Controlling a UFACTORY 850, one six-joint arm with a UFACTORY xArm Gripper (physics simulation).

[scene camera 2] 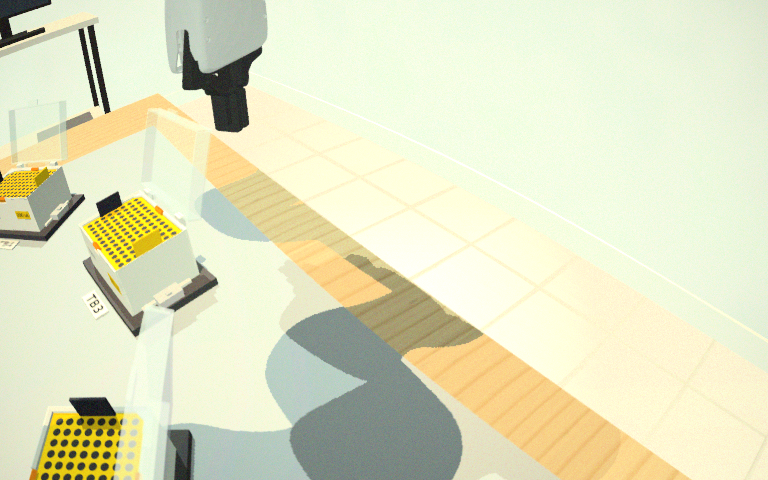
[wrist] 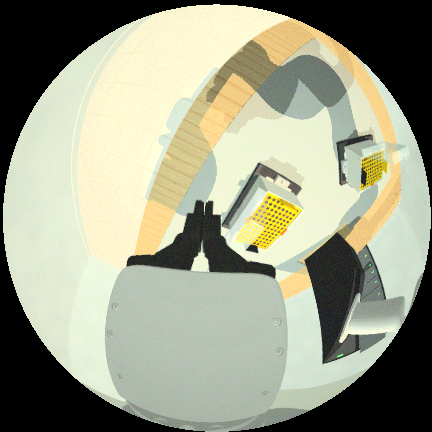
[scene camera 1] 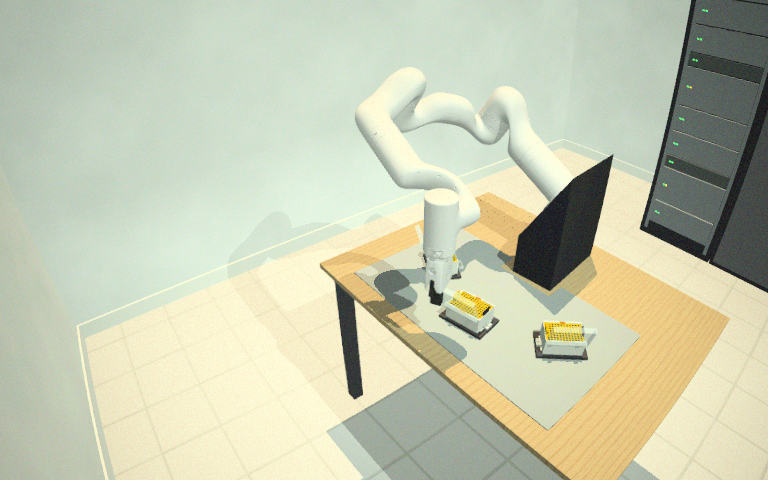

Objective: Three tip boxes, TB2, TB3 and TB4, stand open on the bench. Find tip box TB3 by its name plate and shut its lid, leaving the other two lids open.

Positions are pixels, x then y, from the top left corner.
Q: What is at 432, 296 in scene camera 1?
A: My gripper.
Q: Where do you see a grey mat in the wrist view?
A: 291, 123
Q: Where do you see a grey mat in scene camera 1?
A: At 545, 389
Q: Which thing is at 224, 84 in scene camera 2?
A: My gripper.
